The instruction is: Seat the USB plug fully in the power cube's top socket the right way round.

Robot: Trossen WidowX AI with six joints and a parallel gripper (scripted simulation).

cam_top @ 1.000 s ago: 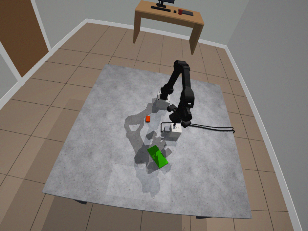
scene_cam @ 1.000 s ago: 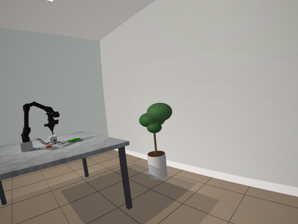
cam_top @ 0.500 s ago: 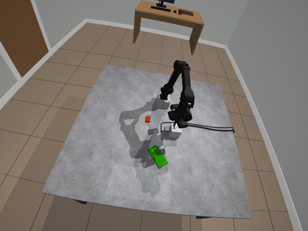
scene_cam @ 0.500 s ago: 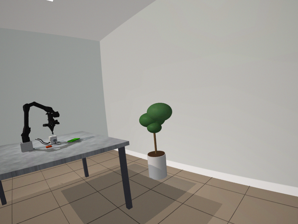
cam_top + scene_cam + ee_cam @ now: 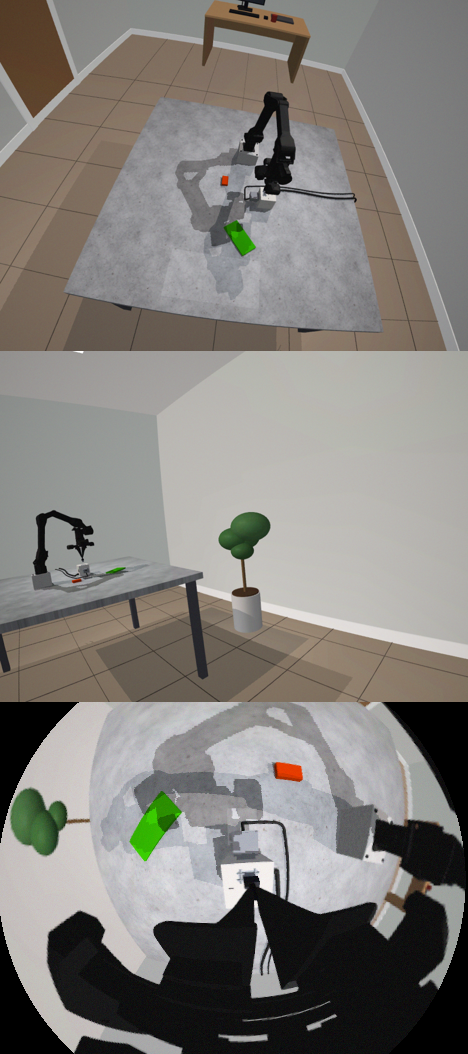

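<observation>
Now: the USB plug 1 cm below my gripper tip. Also, from my gripper tip: green slab 20 cm ahead, 13 cm below, 12 cm to the right; small orange block 18 cm to the right, 13 cm below, 12 cm behind.
</observation>
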